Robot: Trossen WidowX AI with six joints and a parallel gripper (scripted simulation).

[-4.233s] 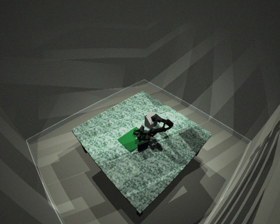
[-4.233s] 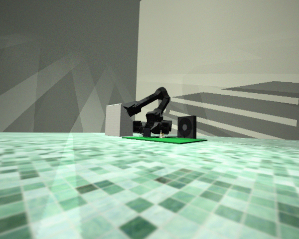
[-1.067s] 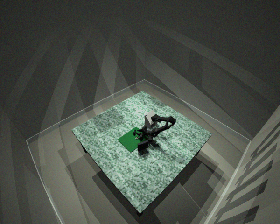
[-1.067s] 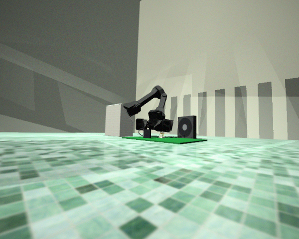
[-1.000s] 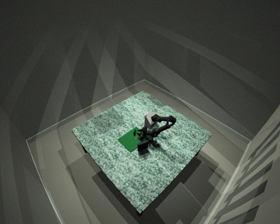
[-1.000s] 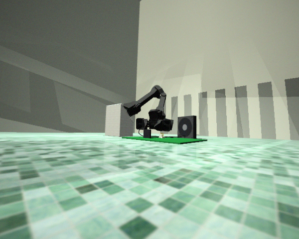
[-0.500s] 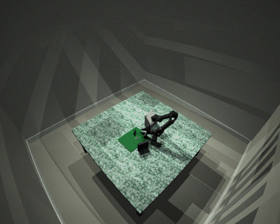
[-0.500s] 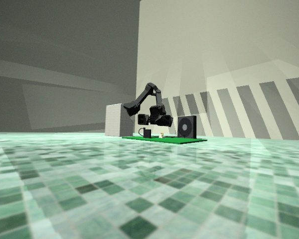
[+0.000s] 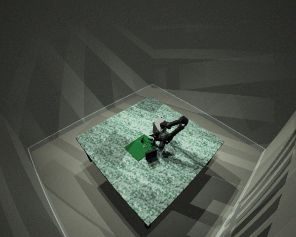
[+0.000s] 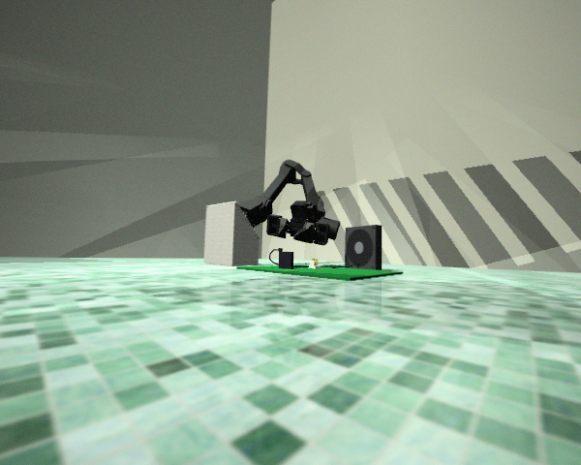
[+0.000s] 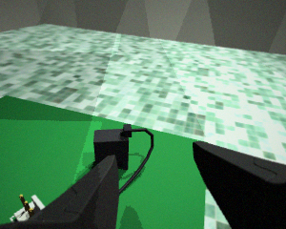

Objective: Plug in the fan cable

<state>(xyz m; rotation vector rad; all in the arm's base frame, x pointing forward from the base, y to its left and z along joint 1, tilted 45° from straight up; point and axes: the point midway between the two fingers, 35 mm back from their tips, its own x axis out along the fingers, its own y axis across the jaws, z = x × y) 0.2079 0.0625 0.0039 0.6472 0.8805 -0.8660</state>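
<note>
Now: gripper tip 60 mm above the black plug, 50 mm to the left of it and 50 mm short of it. Round my gripper tip: white four-pin fan header (80 mm below, 80 mm ahead, 20 mm to the left); header key (80 mm ahead, 70 mm below, 20 mm to the left); green board (110 mm ahead, 100 mm below).
</note>
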